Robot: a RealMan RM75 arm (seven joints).
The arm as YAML. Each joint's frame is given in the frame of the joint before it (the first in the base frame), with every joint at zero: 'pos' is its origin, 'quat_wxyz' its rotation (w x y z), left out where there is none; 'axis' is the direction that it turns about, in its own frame. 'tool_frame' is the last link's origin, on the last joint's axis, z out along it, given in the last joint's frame.
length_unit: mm
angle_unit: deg
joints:
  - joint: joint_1
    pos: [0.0, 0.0, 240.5]
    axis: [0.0, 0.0, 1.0]
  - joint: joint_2
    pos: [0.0, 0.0, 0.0]
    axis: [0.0, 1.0, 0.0]
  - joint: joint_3
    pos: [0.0, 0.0, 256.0]
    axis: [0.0, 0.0, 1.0]
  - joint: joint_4
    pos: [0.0, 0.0, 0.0]
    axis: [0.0, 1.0, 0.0]
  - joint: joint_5
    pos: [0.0, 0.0, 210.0]
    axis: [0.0, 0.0, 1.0]
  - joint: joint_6
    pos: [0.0, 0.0, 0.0]
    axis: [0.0, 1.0, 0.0]
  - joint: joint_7
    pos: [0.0, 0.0, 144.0]
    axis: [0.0, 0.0, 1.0]
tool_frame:
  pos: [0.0, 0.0, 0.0]
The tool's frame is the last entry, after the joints.
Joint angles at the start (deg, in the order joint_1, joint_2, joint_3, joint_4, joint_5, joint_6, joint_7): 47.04 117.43 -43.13 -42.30 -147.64 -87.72 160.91
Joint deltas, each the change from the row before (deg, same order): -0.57 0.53 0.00 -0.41 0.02 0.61 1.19; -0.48 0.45 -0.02 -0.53 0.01 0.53 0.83; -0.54 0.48 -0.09 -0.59 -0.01 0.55 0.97; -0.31 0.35 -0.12 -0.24 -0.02 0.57 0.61
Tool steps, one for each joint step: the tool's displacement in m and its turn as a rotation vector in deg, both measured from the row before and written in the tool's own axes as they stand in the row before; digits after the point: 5 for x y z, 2 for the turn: 0.00182 -0.00150 0.00256 -0.05 -0.48 1.53; 0.00100 -0.00106 0.00159 0.02 -0.55 1.01; 0.00123 -0.00126 0.00168 0.07 -0.55 1.13; 0.00074 -0.00072 0.00183 0.08 -0.39 0.71
